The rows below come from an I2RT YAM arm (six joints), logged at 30 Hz.
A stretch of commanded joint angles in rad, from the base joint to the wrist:
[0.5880 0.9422 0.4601 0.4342 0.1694 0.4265]
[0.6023 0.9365 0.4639 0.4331 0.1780 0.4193]
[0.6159 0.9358 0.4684 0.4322 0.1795 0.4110]
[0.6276 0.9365 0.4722 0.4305 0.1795 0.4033]
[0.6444 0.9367 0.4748 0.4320 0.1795 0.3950]
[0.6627 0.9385 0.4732 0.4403 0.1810 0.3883]
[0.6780 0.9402 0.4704 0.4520 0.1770 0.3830]
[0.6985 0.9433 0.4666 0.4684 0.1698 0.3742]
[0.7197 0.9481 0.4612 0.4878 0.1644 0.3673]
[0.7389 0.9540 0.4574 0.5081 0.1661 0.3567]
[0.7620 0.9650 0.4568 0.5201 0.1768 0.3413]
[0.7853 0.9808 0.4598 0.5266 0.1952 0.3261]
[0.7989 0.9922 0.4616 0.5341 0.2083 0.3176]
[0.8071 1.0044 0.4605 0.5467 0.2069 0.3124]
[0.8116 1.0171 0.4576 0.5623 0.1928 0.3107]
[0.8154 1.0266 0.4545 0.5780 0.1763 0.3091]
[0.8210 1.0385 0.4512 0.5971 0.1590 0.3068]
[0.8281 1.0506 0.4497 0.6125 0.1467 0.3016]
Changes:
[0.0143 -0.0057 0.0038 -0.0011 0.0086 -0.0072]
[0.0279 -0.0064 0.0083 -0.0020 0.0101 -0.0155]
[0.0396 -0.0057 0.0121 -0.0037 0.0101 -0.0232]
[0.0564 -0.0055 0.0147 -0.0022 0.0101 -0.0315]
[0.0747 -0.0037 0.0131 0.0061 0.0116 -0.0382]
[0.0900 -0.0020 0.0103 0.0178 0.0076 -0.0435]
[0.1105 0.0011 0.0065 0.0342 0.0004 -0.0523]
[0.1317 0.0059 0.0011 0.0536 -0.0050 -0.0592]
[0.1509 0.0118 -0.0027 0.0739 -0.0033 -0.0698]
[0.1740 0.0228 -0.0033 0.0859 0.0074 -0.0852]
[0.1973 0.0386 -0.0003 0.0924 0.0258 -0.1004]
[0.2109 0.0500 0.0015 0.0999 0.0389 -0.1089]
[0.2191 0.0622 0.0004 0.1125 0.0375 -0.1141]
[0.2236 0.0749 -0.0025 0.1281 0.0234 -0.1158]
[0.2274 0.0844 -0.0056 0.1438 0.0069 -0.1174]
[0.2330 0.0963 -0.0089 0.1629 -0.0104 -0.1197]
[0.2401 0.1084 -0.0104 0.1783 -0.0227 -0.1249]

